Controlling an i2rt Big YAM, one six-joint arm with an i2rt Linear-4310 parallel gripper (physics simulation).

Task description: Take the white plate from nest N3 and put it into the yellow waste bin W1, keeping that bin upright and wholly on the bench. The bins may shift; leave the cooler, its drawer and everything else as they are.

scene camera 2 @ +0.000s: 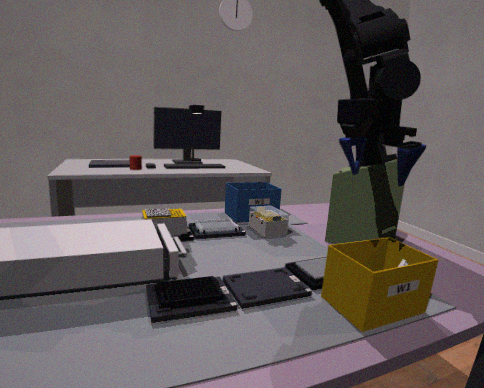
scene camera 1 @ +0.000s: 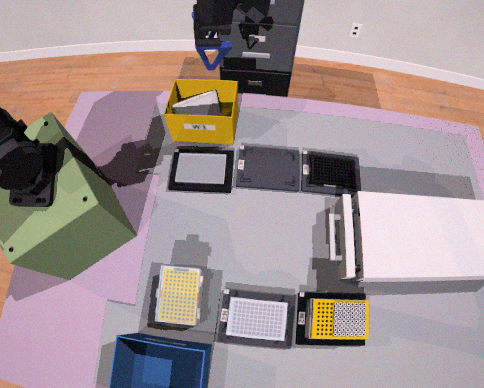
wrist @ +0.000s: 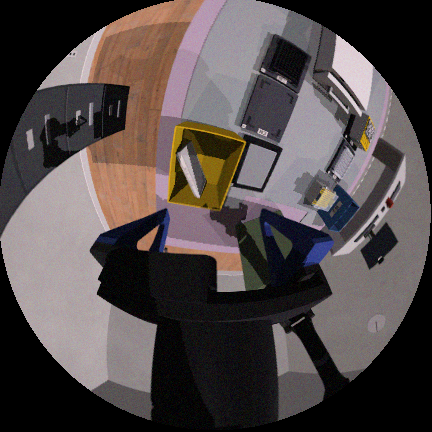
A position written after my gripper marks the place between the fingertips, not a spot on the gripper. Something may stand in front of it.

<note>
In view: my gripper [scene camera 2: 376, 179], a yellow waste bin W1 [scene camera 2: 362, 280], a black plate [scene camera 2: 182, 293], a white cooler [scene camera 1: 403, 238], a white plate [scene camera 1: 207, 104] and a blue bin [scene camera 2: 239, 197].
The yellow waste bin W1 shows as well in scene camera 1 [scene camera 1: 220, 129]. The black plate is seen too in scene camera 1 [scene camera 1: 325, 171] and in the wrist view [wrist: 288, 61]. The white plate shows as well in the wrist view [wrist: 187, 158].
</note>
